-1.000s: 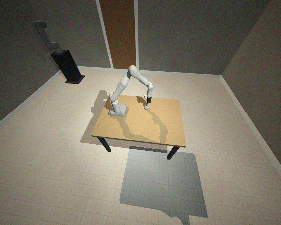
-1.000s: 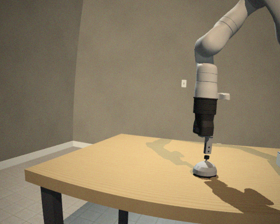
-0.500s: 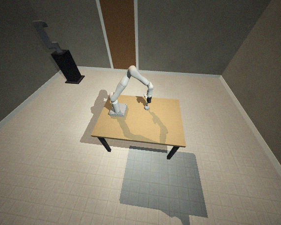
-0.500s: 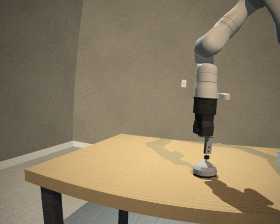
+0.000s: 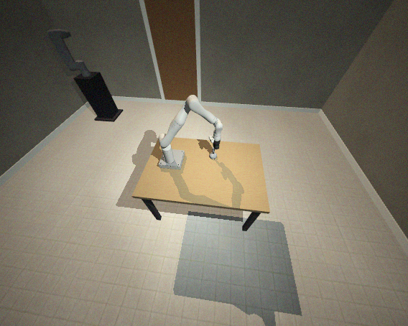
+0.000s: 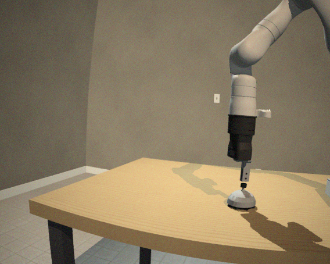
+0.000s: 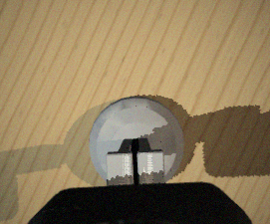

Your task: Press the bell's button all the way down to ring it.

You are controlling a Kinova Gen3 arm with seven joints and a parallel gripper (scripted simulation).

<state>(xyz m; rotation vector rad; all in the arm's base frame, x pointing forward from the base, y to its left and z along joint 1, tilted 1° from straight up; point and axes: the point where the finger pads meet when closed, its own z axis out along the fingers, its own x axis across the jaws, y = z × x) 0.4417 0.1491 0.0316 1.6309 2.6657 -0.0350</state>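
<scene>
Right now my hand is 4 cm above the black button. From my hand the other things lie so: grey dome bell 5 cm below.
</scene>
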